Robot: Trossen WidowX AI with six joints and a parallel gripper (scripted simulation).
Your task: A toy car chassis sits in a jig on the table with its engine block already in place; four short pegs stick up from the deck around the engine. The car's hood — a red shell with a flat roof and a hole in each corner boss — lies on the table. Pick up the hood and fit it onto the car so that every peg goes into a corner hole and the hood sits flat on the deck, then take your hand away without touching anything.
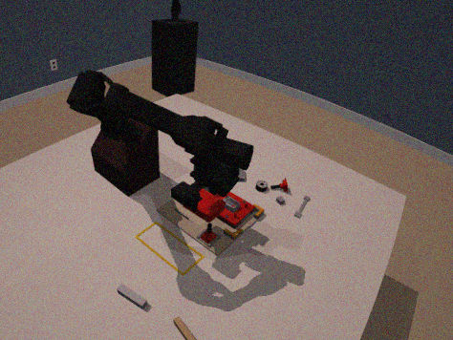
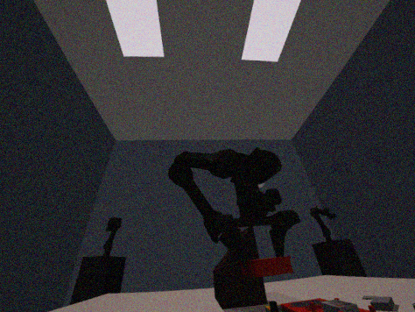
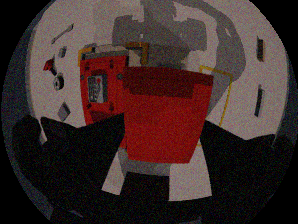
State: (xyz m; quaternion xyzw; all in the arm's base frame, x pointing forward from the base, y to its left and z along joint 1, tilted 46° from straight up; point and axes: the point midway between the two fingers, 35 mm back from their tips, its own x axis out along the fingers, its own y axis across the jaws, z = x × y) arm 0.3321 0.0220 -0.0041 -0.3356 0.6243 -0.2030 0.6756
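My gripper tip is 10 mm past the grey engine block, 130 mm to the right of it and 90 mm above it. Round my gripper tip: wheel (20 mm behind, 290 mm to the left, 100 mm below); then wooden bar (210 mm ahead, 240 mm to the right, 100 mm below); then red hood (right at my gripper tip).
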